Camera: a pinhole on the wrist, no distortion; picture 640 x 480 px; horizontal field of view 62.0 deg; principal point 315.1 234.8 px. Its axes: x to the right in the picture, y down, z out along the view. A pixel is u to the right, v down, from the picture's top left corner.
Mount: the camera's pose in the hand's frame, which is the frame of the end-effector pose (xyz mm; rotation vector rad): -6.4 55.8 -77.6 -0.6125 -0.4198 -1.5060
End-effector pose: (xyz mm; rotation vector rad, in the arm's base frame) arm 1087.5 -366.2 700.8 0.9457 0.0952 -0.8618
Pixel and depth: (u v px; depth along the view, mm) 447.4 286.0 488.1
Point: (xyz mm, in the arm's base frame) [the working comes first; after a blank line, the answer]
In the camera's frame: 121.3 46.9 488.1

1224.5 -630.5 1056.7
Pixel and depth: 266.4 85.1 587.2
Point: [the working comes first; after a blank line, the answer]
In the camera's frame: -53.7 -165.1 587.2

1228.8 -442.6 1280.3
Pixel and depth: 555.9 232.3 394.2
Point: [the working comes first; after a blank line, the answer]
In the camera's frame: 178.2 -1.9 394.2

1127.0 -600.5 993.3
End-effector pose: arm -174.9 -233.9 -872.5 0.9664 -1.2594 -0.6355
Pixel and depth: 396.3 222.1 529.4
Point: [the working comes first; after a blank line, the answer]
In the camera's frame: 80.7 -12.6 529.4

-574.0 -216.3 -568.1
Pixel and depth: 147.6 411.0 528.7
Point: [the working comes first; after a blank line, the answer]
In the camera's frame: -166.3 174.9 528.7

-386.7 -232.1 -321.4
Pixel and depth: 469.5 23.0 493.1
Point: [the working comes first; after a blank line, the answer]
In the camera's frame: 143.0 -196.1 493.1

-638.1 -99.8 -713.6
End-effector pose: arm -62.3 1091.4 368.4 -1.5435 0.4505 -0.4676
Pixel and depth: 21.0 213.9 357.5
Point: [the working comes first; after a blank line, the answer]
In the camera's frame: -197.4 -14.0 357.5

-4.0 1143.8 -63.6
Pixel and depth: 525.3 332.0 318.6
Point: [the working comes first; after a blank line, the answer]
In the camera's frame: 125.7 58.1 318.6

149.1 1238.8 216.9
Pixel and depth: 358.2 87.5 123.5
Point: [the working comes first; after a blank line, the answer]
In the camera's frame: 10.0 -34.2 123.5

-67.3 1127.0 242.8
